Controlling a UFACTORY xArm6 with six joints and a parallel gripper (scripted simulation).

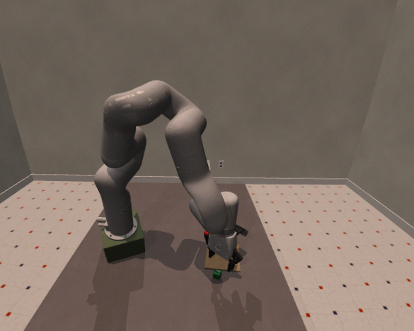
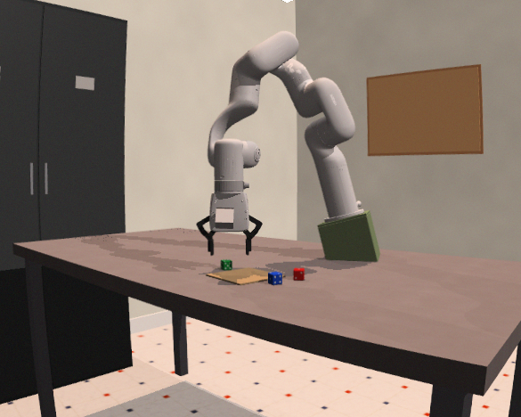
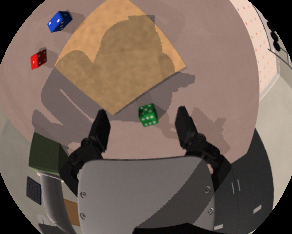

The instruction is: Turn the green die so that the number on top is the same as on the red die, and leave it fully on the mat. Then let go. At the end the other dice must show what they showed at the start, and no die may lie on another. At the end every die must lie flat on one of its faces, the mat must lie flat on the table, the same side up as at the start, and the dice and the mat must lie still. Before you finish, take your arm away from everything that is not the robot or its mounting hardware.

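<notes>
The green die lies 4 cm below my hand, 3 cm to the right of it and 2 cm behind it. Round my hand: red die 20 cm to the left, 4 cm below, 3 cm behind; tan mat 7 cm to the left, 5 cm below, 2 cm ahead; blue die 18 cm to the left, 4 cm below, 4 cm ahead.
</notes>
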